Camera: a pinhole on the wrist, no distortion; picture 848 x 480 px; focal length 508.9 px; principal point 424.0 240.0 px. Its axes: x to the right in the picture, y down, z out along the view. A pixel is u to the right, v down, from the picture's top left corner.
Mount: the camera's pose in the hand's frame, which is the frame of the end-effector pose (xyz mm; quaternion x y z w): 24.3 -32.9 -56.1 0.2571 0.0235 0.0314 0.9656
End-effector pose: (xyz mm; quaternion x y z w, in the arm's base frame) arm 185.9 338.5 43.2 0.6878 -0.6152 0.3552 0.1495
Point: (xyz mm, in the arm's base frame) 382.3 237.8 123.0
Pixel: 657 39
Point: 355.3 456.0 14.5
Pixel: outside the picture
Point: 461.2 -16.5 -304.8
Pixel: 405 452
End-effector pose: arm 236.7 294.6 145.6 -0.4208 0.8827 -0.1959 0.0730
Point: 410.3 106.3 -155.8
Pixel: 401 426
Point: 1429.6 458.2 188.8
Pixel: outside the picture
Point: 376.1 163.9 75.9
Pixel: 360 244
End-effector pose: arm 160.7 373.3 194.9 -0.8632 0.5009 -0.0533 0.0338
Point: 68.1 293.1 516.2
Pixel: behind the camera
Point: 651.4 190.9 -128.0
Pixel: 734 214
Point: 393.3 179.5 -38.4
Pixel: 803 414
